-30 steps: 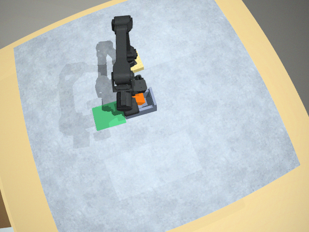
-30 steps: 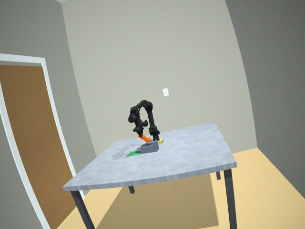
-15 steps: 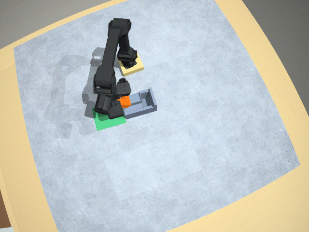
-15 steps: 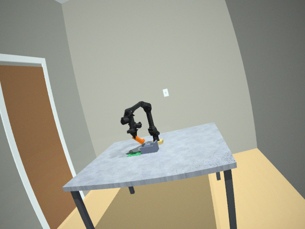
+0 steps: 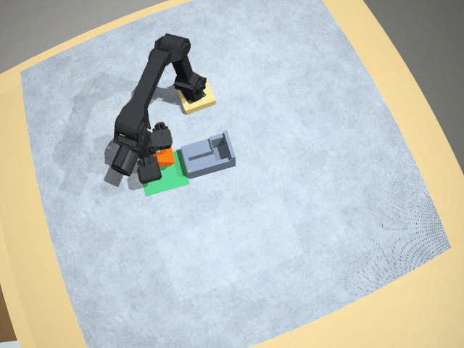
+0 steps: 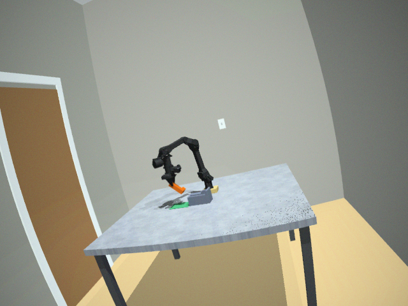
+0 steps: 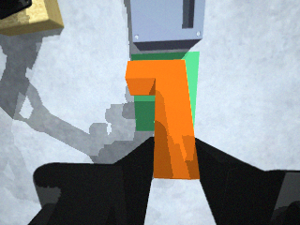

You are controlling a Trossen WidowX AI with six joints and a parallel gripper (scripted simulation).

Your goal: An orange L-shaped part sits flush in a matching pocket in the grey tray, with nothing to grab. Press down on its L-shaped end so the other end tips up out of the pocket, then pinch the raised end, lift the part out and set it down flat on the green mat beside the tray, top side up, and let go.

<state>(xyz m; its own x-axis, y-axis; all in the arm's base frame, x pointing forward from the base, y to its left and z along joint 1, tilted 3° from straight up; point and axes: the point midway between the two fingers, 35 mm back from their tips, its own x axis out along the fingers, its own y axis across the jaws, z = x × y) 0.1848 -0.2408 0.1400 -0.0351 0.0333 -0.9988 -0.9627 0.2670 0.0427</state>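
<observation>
Now: gripper tip 170 mm above the green mat and 20 mm to the right of it. Also, from my gripper tip: orange L-shaped part (30 mm to the left, 30 mm below, 10 mm behind).
</observation>
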